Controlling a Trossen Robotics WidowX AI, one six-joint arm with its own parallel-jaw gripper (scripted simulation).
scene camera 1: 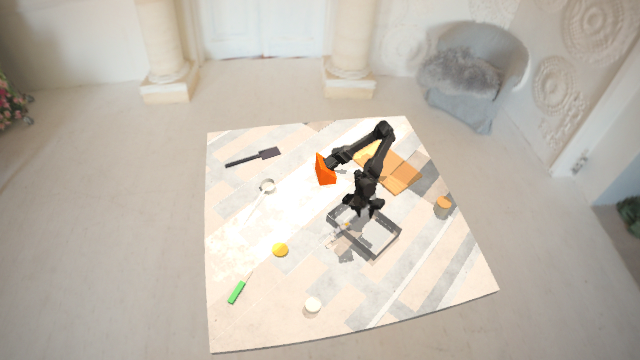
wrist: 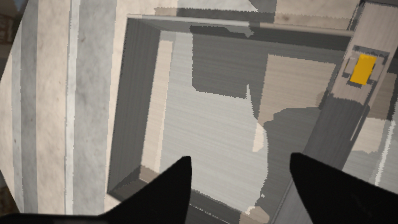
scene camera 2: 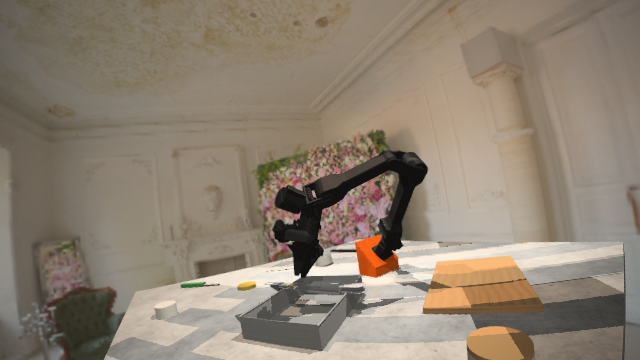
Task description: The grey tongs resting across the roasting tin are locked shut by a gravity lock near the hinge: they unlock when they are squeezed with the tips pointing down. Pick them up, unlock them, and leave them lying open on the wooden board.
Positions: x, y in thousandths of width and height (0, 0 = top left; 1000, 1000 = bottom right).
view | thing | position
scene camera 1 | wooden board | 621, 488
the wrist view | my gripper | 604, 725
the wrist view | grey roasting tin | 599, 435
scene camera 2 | my gripper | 468, 768
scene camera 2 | wooden board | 762, 793
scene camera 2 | grey roasting tin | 454, 882
